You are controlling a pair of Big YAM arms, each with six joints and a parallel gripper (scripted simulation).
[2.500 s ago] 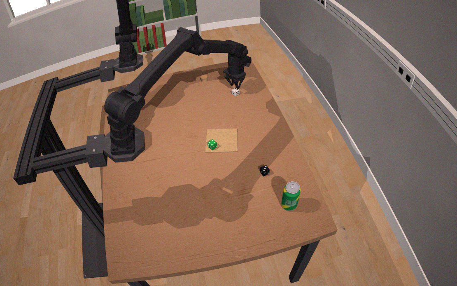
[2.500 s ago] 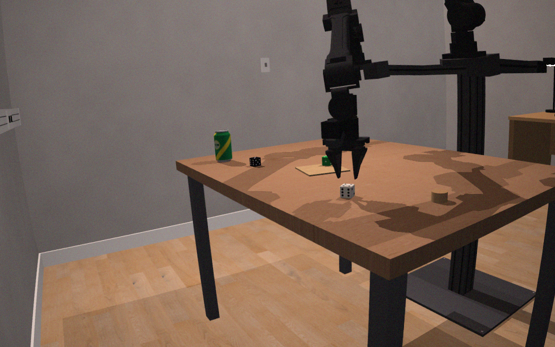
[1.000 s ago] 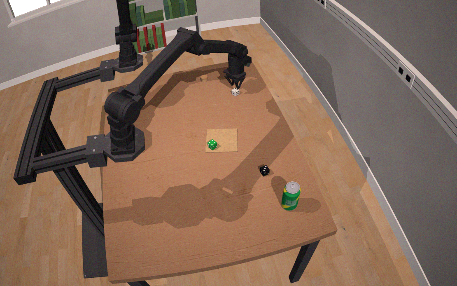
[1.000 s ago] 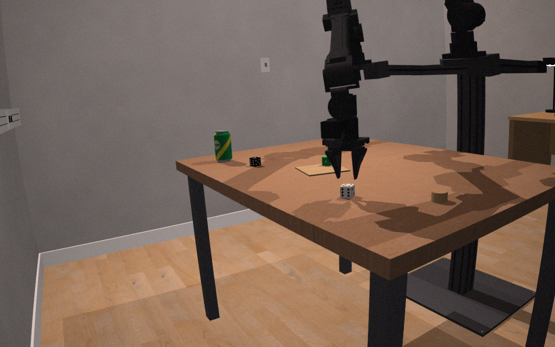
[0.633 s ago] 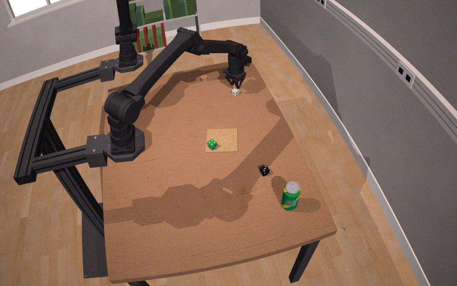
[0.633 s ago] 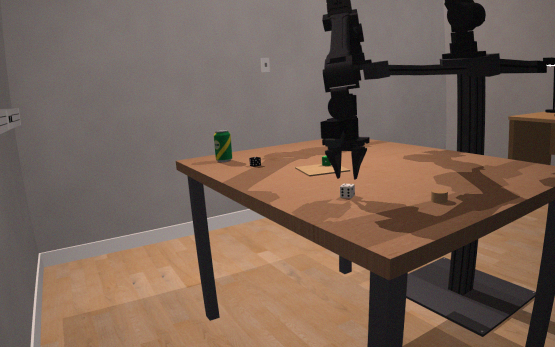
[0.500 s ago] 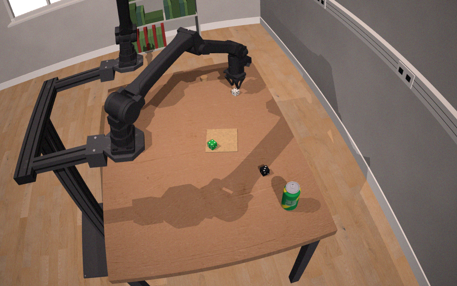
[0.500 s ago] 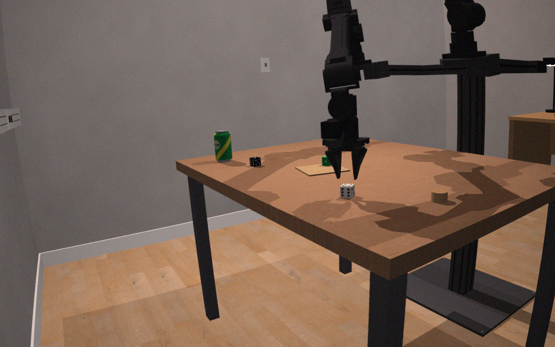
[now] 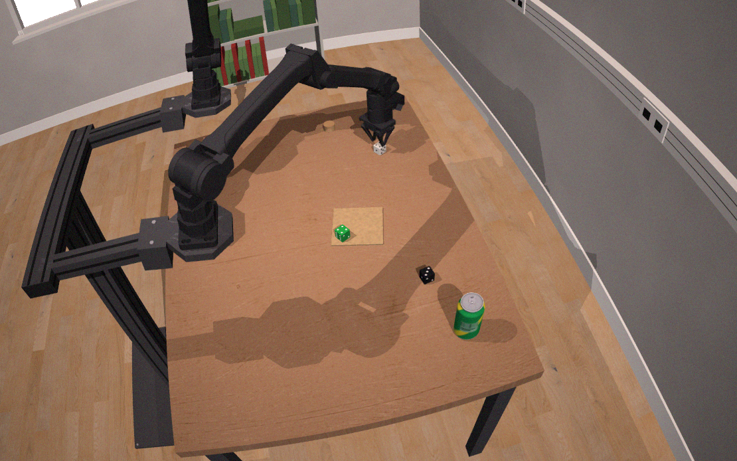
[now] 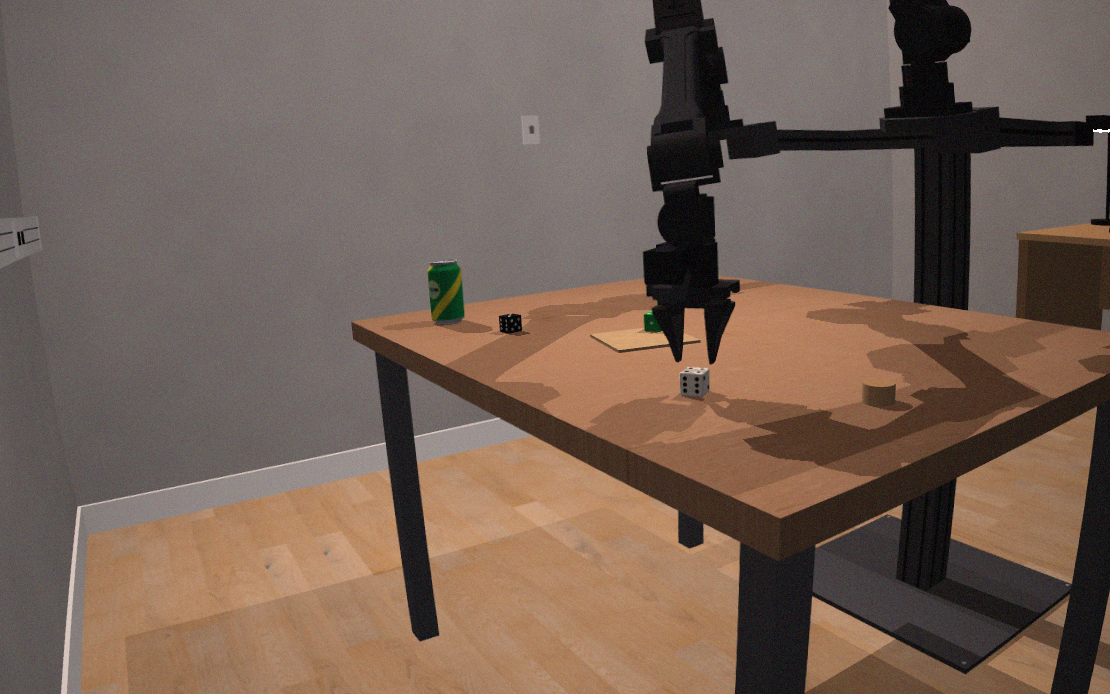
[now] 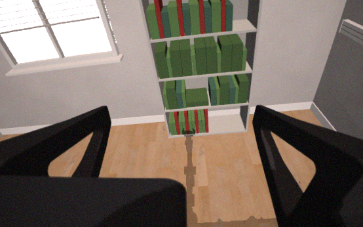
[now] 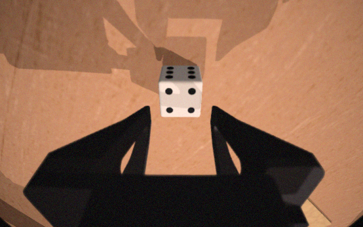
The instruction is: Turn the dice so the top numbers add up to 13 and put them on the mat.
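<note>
Right now my right hand is 30 cm to the left of the mat, 14 cm past it and 5 cm above it. From my right hand the other things lie so: green die 33 cm to the right, 18 cm behind, 3 cm below; small wooden cylinder 18 cm to the left, 13 cm behind, 4 cm below.
</note>
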